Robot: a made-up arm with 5 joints.
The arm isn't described. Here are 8 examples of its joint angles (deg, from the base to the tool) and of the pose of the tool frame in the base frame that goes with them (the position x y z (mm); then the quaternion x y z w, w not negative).
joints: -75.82 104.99 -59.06 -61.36 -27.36
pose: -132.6 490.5 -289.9 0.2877 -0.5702 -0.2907 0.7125
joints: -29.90 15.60 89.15 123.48 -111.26
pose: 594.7 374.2 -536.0 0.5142 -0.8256 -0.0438 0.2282
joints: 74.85 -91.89 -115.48 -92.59 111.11
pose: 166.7 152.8 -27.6 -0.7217 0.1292 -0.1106 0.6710
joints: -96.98 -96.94 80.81 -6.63 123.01
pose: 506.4 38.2 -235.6 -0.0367 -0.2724 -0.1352 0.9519
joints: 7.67 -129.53 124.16 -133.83 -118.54
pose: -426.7 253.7 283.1 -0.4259 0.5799 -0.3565 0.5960
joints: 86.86 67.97 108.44 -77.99 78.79
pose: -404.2 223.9 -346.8 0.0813 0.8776 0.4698 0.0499
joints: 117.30 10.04 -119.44 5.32 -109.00
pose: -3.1 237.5 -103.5 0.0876 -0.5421 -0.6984 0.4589
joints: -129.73 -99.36 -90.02 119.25 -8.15
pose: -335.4 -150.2 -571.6 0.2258 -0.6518 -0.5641 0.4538
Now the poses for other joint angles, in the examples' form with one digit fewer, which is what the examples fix.
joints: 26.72 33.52 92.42 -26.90 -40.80
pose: -307 607 -124 -0.421 -0.228 -0.380 0.792
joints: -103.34 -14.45 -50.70 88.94 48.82
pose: 59 -439 234 -0.007 -0.760 -0.179 0.624
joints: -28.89 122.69 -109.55 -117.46 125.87
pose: -395 89 -388 0.237 -0.723 -0.590 0.270
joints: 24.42 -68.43 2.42 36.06 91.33
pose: 117 456 -243 0.333 -0.115 0.270 0.896
